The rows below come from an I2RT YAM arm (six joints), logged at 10 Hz.
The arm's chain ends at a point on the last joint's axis. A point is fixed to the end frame.
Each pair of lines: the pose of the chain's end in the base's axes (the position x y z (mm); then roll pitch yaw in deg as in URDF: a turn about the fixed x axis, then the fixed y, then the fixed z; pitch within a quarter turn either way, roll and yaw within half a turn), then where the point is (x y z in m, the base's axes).
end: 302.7 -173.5 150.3 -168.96 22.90 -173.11
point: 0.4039 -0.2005 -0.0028
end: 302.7 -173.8 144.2 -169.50 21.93 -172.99
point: 0.4013 -0.1992 -0.0108
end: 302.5 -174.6 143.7 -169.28 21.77 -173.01
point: 0.4007 -0.2008 -0.0115
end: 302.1 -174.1 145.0 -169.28 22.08 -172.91
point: 0.4012 -0.2000 -0.0097
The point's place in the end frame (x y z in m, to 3 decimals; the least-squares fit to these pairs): -0.030 -0.004 0.183
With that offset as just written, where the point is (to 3 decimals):
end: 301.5 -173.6 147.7 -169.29 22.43 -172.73
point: 0.402 -0.199 -0.006
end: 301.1 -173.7 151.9 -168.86 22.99 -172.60
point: 0.403 -0.200 -0.001
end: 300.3 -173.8 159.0 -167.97 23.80 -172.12
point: 0.404 -0.202 0.008
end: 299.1 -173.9 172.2 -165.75 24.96 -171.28
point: 0.407 -0.207 0.025
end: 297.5 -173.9 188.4 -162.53 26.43 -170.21
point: 0.410 -0.214 0.047
